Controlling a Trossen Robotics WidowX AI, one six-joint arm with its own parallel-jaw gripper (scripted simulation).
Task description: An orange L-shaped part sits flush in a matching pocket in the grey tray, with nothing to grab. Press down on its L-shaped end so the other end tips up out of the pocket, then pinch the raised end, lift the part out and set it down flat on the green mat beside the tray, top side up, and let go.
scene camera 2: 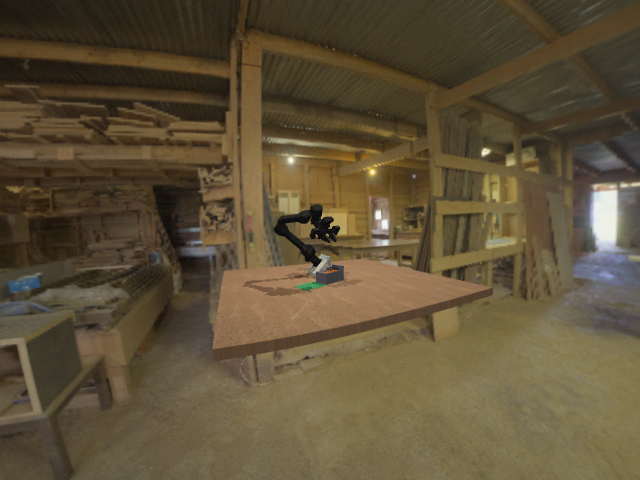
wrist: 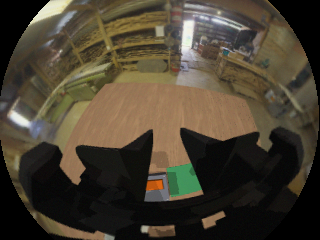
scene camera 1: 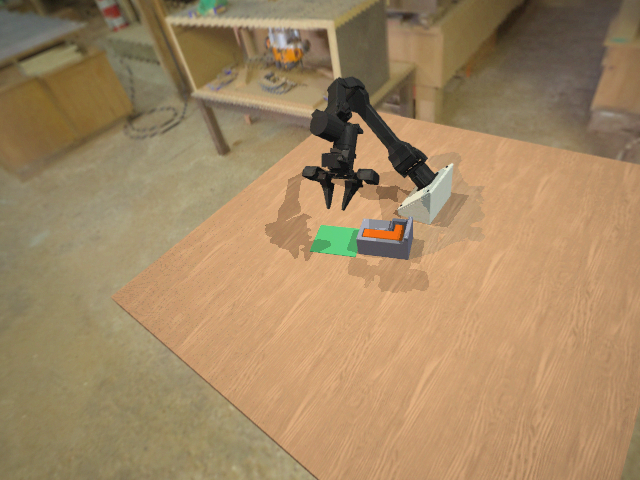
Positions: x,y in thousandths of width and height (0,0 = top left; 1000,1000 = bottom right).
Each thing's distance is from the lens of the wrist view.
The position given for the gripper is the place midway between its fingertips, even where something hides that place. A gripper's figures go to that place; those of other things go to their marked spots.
gripper (wrist: 520,548): 0.10 m
green mat (wrist: 573,748): 0.36 m
